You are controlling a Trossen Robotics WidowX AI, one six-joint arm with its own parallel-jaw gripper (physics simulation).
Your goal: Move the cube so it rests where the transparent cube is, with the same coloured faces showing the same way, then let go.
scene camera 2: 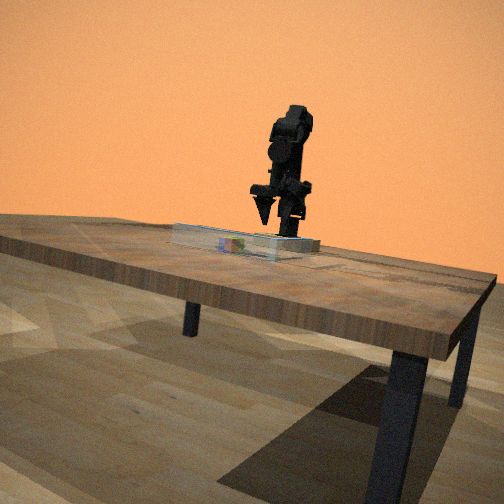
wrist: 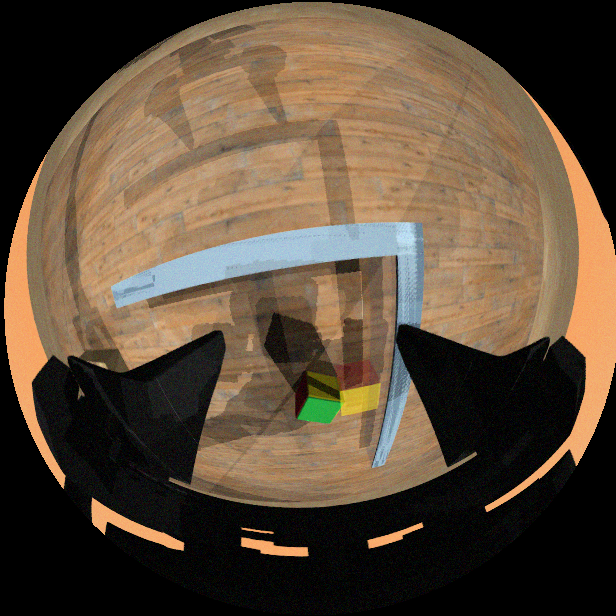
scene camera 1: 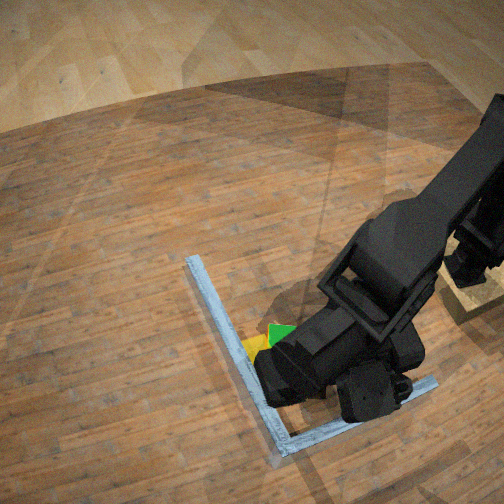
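The cube [wrist: 322,397] lies on the wooden table with a green face and a dark face showing. The transparent cube [wrist: 358,390] touches or overlaps it on the right, with red on top and yellow in front, next to the pale L-shaped rail [wrist: 300,248]. In scene camera 1 only green and yellow slivers of the cube [scene camera 1: 268,338] show beside the arm. My gripper [wrist: 312,375] hangs above the cube, fingers wide apart and empty. In scene camera 2 the gripper [scene camera 2: 280,212] is above the table and the cube [scene camera 2: 232,244] is small.
The L-shaped rail [scene camera 1: 228,335] runs along the left and front of the cubes. The arm's base [scene camera 1: 475,262] stands at the right on a pale block. The table edge is close in front in scene camera 2.
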